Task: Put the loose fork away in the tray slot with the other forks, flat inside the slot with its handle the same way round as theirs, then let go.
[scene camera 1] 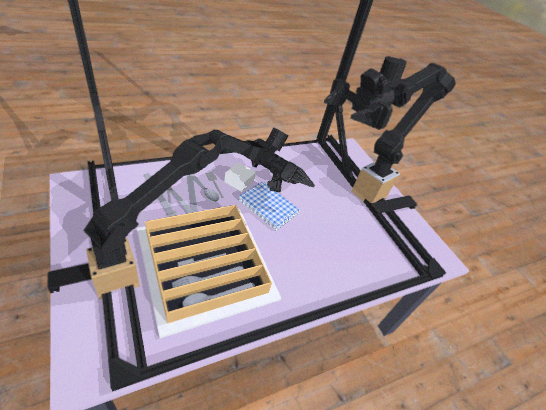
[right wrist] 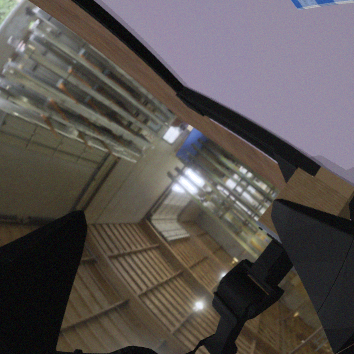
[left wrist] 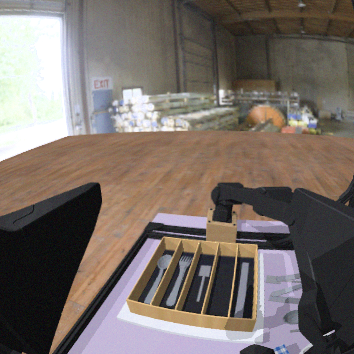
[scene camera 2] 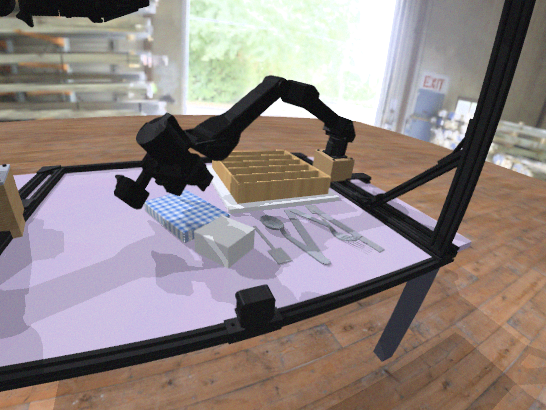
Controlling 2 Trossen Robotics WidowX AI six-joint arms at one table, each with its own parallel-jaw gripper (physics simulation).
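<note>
The loose fork (scene camera 2: pixel 329 227) lies flat on the lilac table behind the wooden tray (scene camera 1: pixel 219 303) (scene camera 2: pixel 283 189) (left wrist: pixel 191 318), among other loose cutlery. In the left wrist view the tray's slots hold a spoon, a fork (left wrist: pixel 178 278), a small spatula, nothing, and a knife. The tray fork's tines point towards the right arm's base. My right gripper (scene camera 1: pixel 292 180) is open and empty. It hovers over the far end of a blue checked block, well away from the fork. My left gripper (scene camera 1: pixel 372 115) is open and empty, raised high beside the frame post.
A blue checked block (scene camera 1: pixel 269 206) (scene camera 2: pixel 182 214) and a white box (scene camera 1: pixel 240 177) (scene camera 2: pixel 224 241) lie beside the tray. A loose spoon (scene camera 2: pixel 270 222), small spatula (scene camera 2: pixel 279 255) and knife (scene camera 2: pixel 308 241) lie by the fork. A white mat (scene camera 1: pixel 231 310) is under the tray. Black frame rails edge the table.
</note>
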